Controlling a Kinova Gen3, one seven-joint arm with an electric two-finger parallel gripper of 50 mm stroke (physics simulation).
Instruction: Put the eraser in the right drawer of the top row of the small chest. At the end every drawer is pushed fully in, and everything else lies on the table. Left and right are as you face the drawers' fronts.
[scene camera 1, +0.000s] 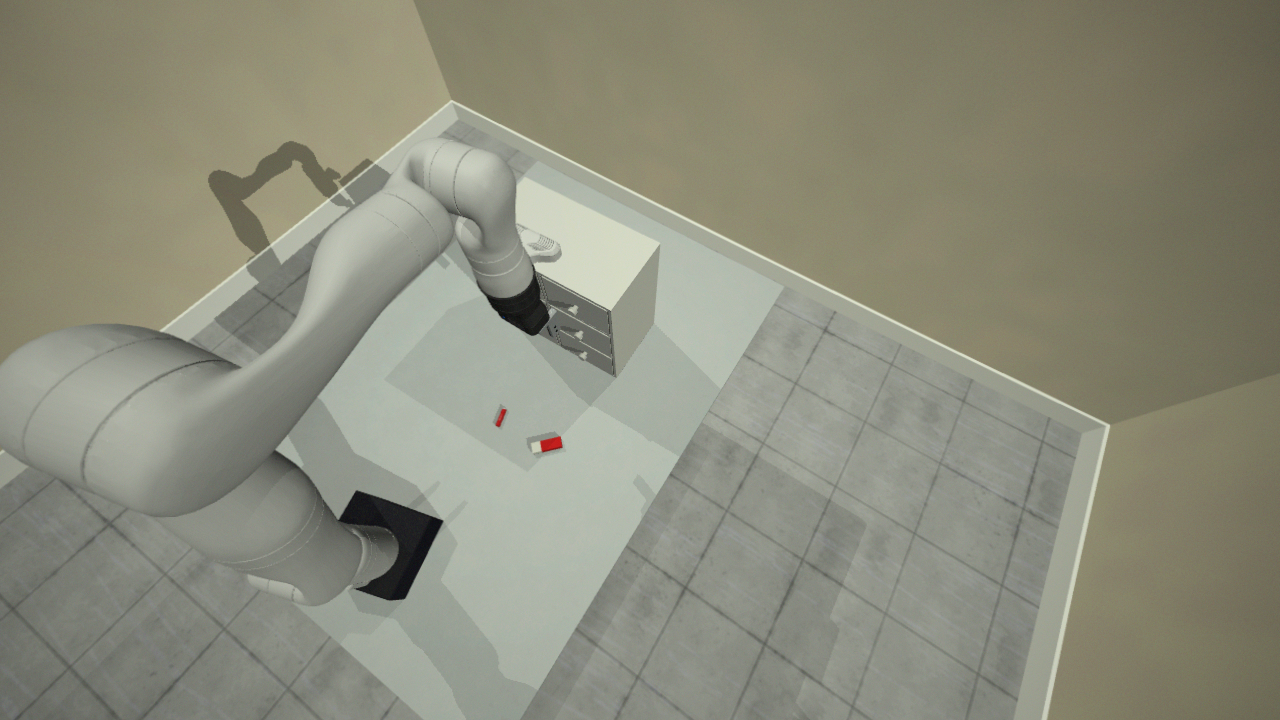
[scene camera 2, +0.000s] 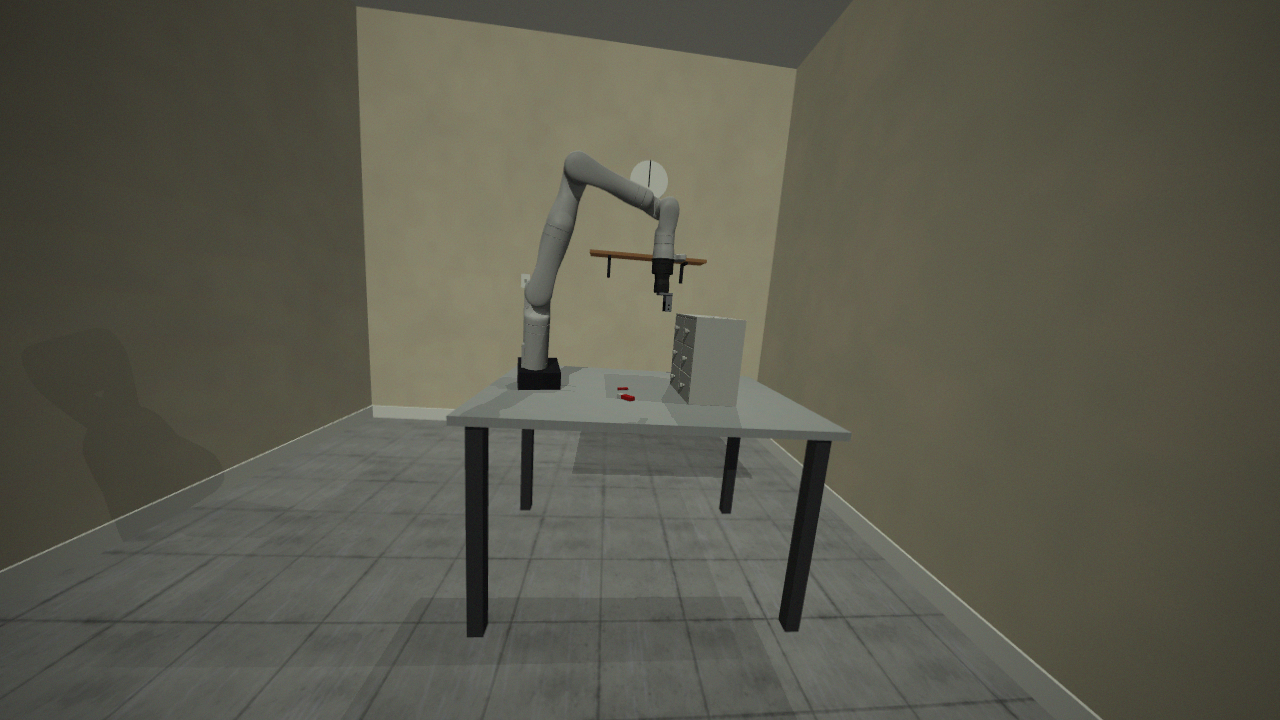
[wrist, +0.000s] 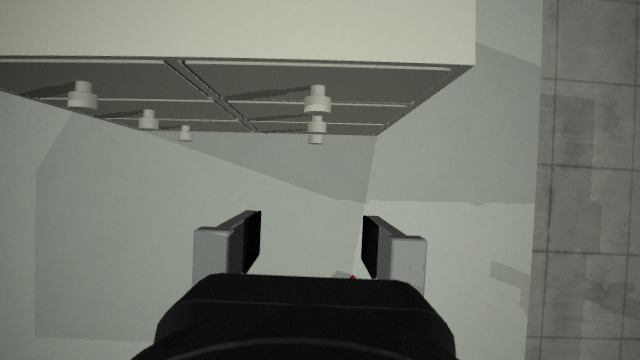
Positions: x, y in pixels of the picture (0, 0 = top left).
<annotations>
my gripper: scene camera 1; scene camera 2; wrist 311, 235
same spot on my gripper: (scene camera 1: 553, 326) = (scene camera 2: 668, 303)
</annotations>
